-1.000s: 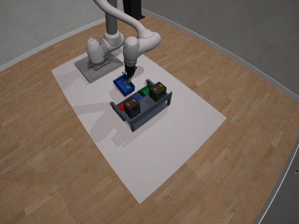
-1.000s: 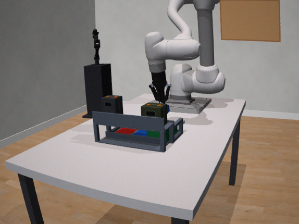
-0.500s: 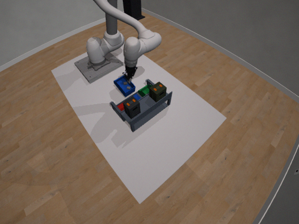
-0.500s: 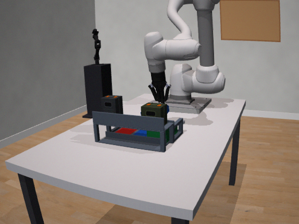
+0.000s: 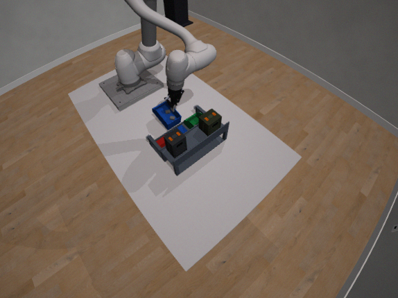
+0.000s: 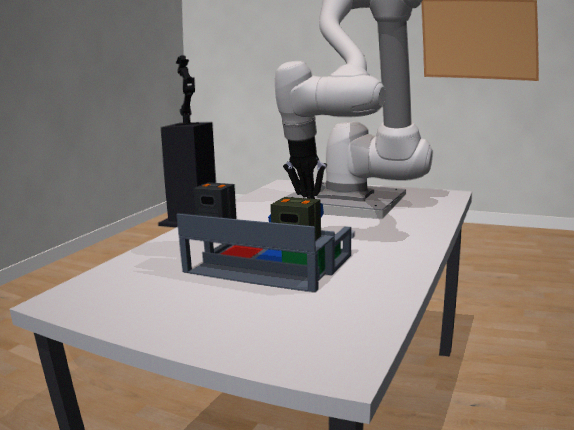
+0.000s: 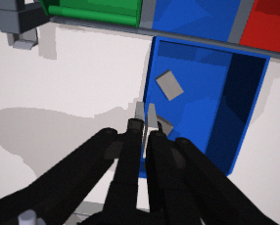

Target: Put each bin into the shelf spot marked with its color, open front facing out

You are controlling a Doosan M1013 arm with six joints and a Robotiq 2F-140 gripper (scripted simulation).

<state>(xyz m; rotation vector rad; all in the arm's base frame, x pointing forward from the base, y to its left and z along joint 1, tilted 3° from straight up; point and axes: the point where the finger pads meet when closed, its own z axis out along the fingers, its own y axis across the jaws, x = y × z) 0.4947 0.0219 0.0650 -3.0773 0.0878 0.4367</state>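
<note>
Now: hand 20 mm past the blue bin, 50 mm to the left of it and 40 mm above it. The rest, counted from my hand: green bin (160 mm ahead, 60 mm to the left, 70 mm below); then red mark (150 mm ahead, 170 mm to the right, 110 mm below); then blue mark (150 mm ahead, 50 mm to the right, 110 mm below).
</note>
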